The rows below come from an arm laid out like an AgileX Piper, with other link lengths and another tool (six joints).
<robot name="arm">
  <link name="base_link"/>
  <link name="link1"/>
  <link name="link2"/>
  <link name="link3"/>
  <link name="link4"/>
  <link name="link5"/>
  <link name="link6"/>
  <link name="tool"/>
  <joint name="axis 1" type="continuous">
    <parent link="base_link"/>
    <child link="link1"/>
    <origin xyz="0 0 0.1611" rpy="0 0 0"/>
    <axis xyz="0 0 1"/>
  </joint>
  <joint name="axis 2" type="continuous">
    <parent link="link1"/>
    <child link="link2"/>
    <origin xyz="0 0 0" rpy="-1.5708 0 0"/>
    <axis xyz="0 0 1"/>
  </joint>
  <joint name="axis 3" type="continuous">
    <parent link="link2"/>
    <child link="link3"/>
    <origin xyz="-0.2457 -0.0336 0" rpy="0 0 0"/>
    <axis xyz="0 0 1"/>
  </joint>
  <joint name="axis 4" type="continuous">
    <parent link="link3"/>
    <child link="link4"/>
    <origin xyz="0.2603 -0.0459 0" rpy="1.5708 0 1.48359"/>
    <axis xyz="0 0 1"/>
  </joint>
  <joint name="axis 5" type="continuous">
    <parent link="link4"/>
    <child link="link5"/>
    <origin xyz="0 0 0" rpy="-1.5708 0 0"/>
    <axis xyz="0 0 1"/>
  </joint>
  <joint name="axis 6" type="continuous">
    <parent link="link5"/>
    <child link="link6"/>
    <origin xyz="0 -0.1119 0" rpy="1.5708 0 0"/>
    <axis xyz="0 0 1"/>
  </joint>
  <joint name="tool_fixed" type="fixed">
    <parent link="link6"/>
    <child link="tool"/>
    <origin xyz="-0.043 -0.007 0.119" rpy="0 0.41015 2.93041"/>
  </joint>
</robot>
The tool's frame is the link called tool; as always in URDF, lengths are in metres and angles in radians. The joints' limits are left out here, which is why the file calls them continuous.
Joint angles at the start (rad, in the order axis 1, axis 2, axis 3, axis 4, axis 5, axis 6):
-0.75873, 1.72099, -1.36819, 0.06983, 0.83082, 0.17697
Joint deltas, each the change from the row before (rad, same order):
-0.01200, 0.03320, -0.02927, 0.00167, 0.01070, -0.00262
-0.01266, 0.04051, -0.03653, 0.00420, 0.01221, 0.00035
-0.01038, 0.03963, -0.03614, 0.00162, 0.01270, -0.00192
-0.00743, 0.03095, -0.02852, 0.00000, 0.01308, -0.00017
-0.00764, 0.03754, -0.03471, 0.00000, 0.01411, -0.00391
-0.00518, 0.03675, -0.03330, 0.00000, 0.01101, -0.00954
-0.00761, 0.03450, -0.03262, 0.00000, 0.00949, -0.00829
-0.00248, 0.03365, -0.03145, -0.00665, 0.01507, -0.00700
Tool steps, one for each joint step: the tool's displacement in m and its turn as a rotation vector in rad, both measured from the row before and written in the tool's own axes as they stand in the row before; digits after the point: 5 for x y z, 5 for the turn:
-0.00100, 0.00557, 0.00704, -0.00727, -0.01395, 0.00709
-0.00095, 0.00578, 0.00870, -0.00769, -0.01537, 0.01270
-0.00107, 0.00503, 0.00857, -0.00598, -0.01553, 0.00692
-0.00158, 0.00386, 0.00654, -0.00503, -0.01506, 0.00516
-0.00158, 0.00392, 0.00814, -0.00356, -0.01648, 0.00202
-0.00135, 0.00255, 0.00834, 0.00049, -0.01415, -0.00475
-0.00065, 0.00387, 0.00772, -0.00162, -0.01094, -0.00192
-0.00234, 0.00234, 0.00735, -0.00132, -0.01745, -0.00992

